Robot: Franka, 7 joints.
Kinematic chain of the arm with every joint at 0, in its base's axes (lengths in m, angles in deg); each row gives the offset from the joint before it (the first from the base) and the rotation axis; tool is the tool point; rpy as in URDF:
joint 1: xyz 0 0 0.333 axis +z
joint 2: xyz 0 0 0 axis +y
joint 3: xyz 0 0 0.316 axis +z
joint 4: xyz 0.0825 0 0 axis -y
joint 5: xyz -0.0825 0 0.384 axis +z
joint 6: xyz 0 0 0 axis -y
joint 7: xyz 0.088 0 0 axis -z
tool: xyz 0 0 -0.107 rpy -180 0 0
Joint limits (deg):
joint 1: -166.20..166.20
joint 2: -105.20..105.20
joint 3: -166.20..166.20
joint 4: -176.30..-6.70
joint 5: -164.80..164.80
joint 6: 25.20..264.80
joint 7: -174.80..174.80
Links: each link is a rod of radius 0.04 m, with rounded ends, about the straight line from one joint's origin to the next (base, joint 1, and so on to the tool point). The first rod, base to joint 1, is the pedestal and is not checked.
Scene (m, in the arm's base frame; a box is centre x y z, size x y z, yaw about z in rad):
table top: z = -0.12
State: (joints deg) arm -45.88 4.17 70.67 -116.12 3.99 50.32 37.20
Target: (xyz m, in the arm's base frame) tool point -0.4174 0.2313 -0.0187
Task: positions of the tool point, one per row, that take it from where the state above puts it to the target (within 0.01 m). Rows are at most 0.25 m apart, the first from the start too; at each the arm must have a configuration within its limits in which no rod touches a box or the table.
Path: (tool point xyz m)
1: 0.2748 0.3265 0.4511
2: 0.1247 0.4444 0.4340
3: -0.0559 0.4984 0.3667
4: -0.2290 0.4751 0.2566
5: -0.3581 0.3793 0.1208
6: -0.4174 0.2313 -0.0187

